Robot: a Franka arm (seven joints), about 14 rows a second.
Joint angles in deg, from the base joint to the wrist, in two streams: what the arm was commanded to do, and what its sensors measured. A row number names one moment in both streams.
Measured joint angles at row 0: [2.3, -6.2, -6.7, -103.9, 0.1, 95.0, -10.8]
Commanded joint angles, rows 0 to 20: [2.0, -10.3, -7.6, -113.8, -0.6, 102.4, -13.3]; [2.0, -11.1, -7.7, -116.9, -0.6, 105.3, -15.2]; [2.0, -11.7, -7.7, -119.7, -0.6, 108.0, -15.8]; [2.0, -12.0, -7.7, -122.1, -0.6, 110.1, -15.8]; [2.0, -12.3, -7.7, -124.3, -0.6, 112.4, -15.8]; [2.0, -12.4, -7.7, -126.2, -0.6, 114.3, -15.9]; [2.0, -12.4, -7.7, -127.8, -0.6, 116.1, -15.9]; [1.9, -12.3, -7.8, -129.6, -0.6, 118.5, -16.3]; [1.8, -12.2, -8.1, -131.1, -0.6, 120.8, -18.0]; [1.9, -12.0, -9.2, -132.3, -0.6, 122.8, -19.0]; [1.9, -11.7, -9.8, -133.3, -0.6, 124.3, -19.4]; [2.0, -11.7, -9.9, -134.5, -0.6, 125.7, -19.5]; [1.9, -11.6, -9.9, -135.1, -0.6, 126.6, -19.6]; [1.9, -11.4, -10.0, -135.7, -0.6, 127.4, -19.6]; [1.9, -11.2, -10.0, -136.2, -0.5, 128.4, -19.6]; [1.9, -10.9, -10.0, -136.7, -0.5, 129.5, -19.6]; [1.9, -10.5, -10.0, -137.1, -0.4, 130.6, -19.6]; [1.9, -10.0, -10.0, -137.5, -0.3, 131.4, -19.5]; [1.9, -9.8, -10.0, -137.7, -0.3, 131.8, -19.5]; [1.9, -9.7, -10.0, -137.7, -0.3, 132.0, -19.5]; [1.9, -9.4, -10.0, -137.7, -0.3, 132.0, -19.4]
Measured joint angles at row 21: [2.2, -9.5, -10.0, -137.0, 0.1, 130.4, -19.1]
